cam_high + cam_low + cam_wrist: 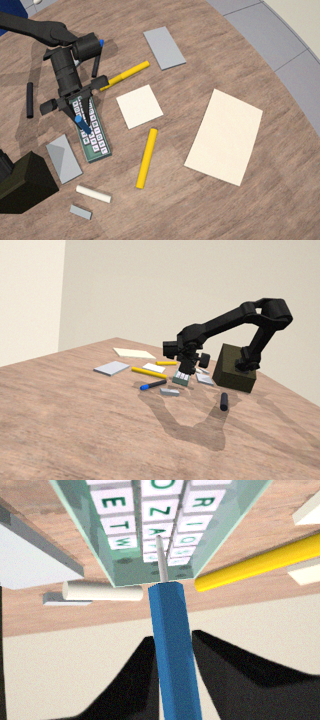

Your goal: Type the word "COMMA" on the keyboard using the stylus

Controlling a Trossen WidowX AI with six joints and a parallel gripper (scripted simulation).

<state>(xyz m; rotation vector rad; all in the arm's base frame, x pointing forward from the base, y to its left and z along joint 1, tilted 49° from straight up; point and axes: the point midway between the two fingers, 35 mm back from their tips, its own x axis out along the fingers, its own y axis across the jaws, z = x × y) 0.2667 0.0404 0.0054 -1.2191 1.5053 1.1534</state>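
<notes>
Right now the blue stylus is 1 cm below my gripper tip. From my gripper tip the other things lie so: white cylinder 8 cm behind, 14 cm to the right, 6 cm below; small grey block 7 cm ahead, 25 cm to the left, 7 cm below; grey plate 11 cm behind, 1 cm to the right, 7 cm below.
</notes>
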